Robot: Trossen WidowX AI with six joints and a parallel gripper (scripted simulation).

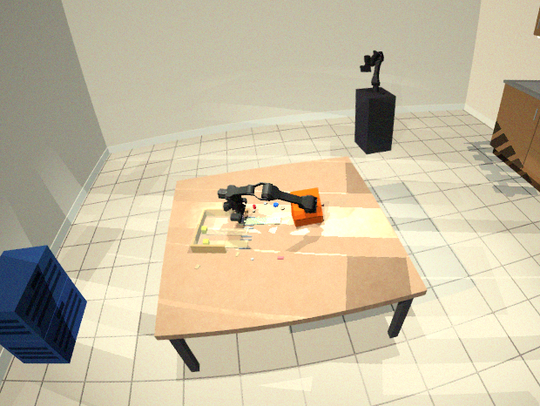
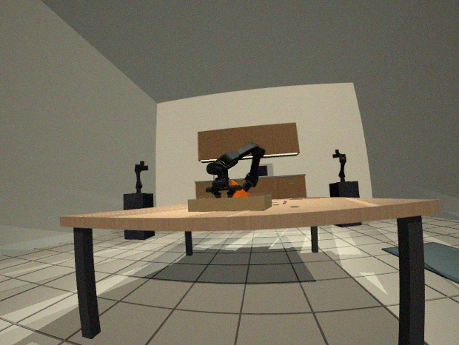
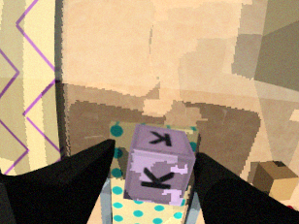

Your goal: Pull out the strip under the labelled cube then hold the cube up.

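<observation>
The tan cube lies 4 cm behind my gripper tip and 8 cm to the right of it. Round my gripper tip: pink bit 16 cm behind, 35 cm to the left, 1 cm below; purple zigzag strip 9 cm ahead, 7 cm to the left, 1 cm below.
</observation>
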